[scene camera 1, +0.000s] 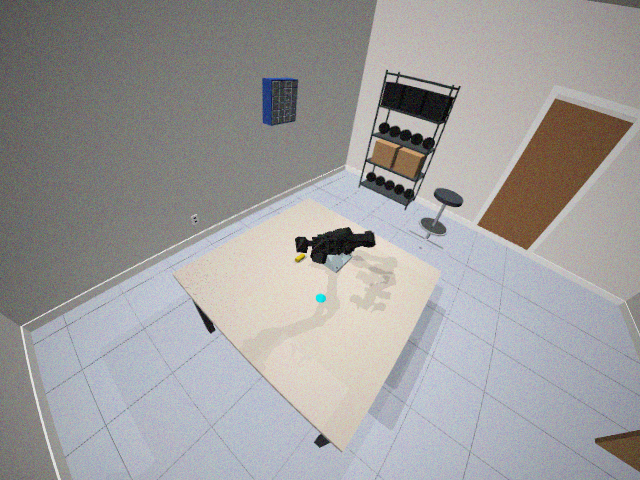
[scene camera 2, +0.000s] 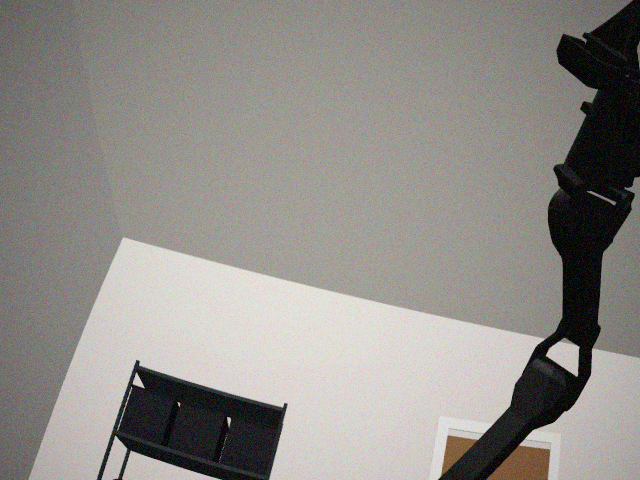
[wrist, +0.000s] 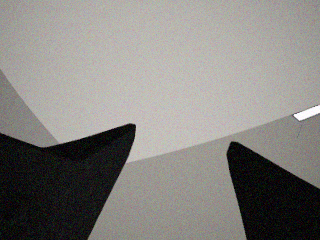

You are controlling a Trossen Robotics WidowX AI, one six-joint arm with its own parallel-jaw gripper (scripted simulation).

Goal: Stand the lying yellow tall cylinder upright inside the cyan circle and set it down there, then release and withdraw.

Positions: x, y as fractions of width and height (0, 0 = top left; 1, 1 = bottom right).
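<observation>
Nothing is held by my gripper (scene camera 1: 0.48, 0.52), and it is open. The wrist view shows my gripper (wrist: 0.57, 0.58) too.
</observation>
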